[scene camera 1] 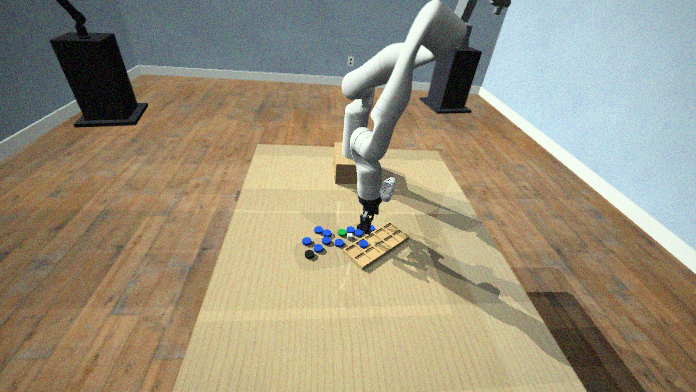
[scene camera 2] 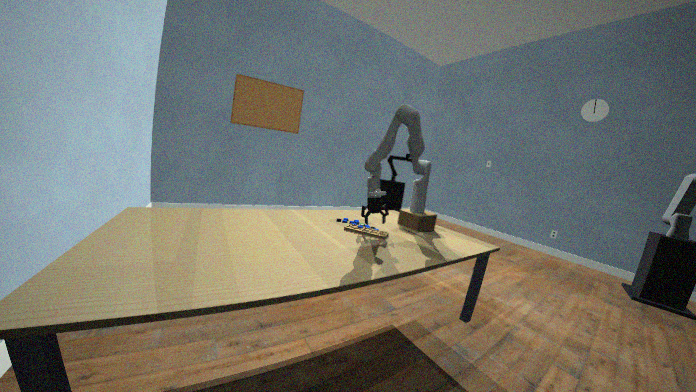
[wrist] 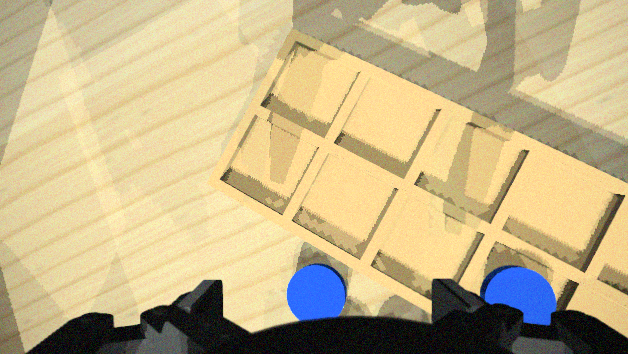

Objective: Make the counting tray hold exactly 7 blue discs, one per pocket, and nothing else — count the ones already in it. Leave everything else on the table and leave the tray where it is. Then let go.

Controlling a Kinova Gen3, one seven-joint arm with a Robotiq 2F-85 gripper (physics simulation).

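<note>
The wooden counting tray [scene camera 1: 364, 266] [scene camera 2: 365, 233] [wrist: 322, 142] lies at a slant on the table, with one blue disc [scene camera 1: 363, 244] [wrist: 521, 295] in a pocket; the other pockets in view look empty, though the wrist view cuts off the tray's right end. My gripper [scene camera 1: 365, 230] [scene camera 2: 375, 221] [wrist: 327, 302] is open and points down beside the tray. A loose blue disc [scene camera 1: 372, 228] [wrist: 316, 291] lies on the table close to the tray's long edge and shows between the fingertips in the wrist view. More loose blue discs [scene camera 1: 359, 233] [scene camera 1: 339, 243] [scene camera 1: 326, 241] lie left of the tray in scene camera 1.
A green disc [scene camera 1: 342, 232] and a small white cube [scene camera 1: 350, 236] lie among the loose blue discs. A black disc [scene camera 1: 309, 254] lies at the group's near left. The arm's wooden base block [scene camera 1: 345, 173] [scene camera 2: 417, 220] stands behind the gripper.
</note>
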